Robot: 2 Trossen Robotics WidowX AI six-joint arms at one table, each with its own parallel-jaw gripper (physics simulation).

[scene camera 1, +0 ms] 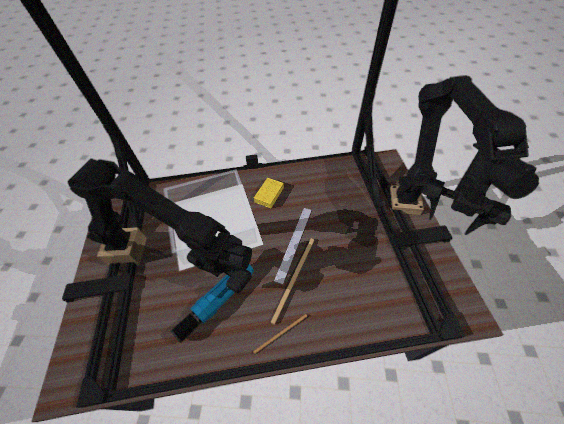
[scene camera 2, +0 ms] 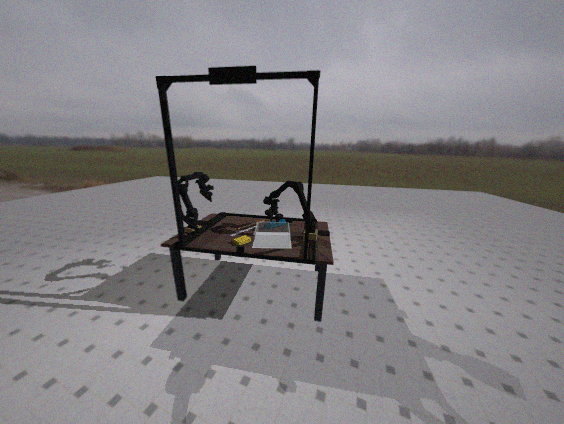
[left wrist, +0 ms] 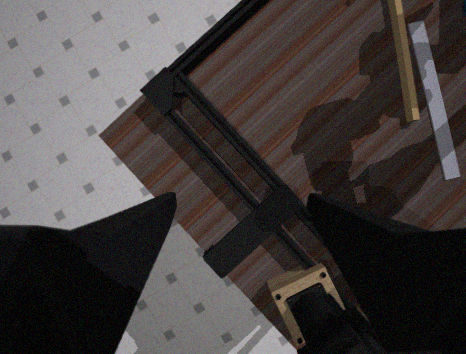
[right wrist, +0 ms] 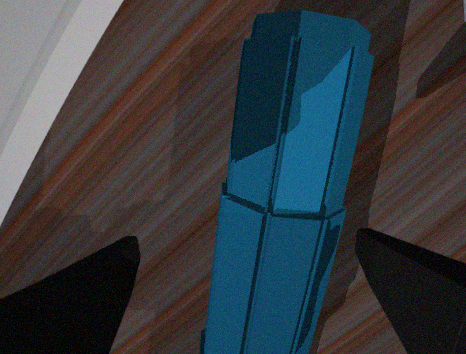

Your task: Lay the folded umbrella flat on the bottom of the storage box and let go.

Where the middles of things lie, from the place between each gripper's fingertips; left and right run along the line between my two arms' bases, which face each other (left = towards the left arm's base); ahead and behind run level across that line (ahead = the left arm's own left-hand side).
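The grey strip [scene camera 1: 288,257] is 21 cm below my left hand, 15 cm behind it and 37 cm to the right of it. From that same left hand I find the storage box [scene camera 1: 221,196] 29 cm behind, 16 cm below and 64 cm to the right of it, while the folded umbrella [scene camera 1: 206,306] is likewise 64 cm to the right of my left hand and 18 cm below it.
As for the folded umbrella, my right hand is 20 mm above it, 50 mm short of it and 40 mm to the left of it. The grey strip is 100 mm behind my right hand, 230 mm to the left of it and 50 mm below it, and the storage box is 30 mm to the right of my right hand and 240 mm behind it.
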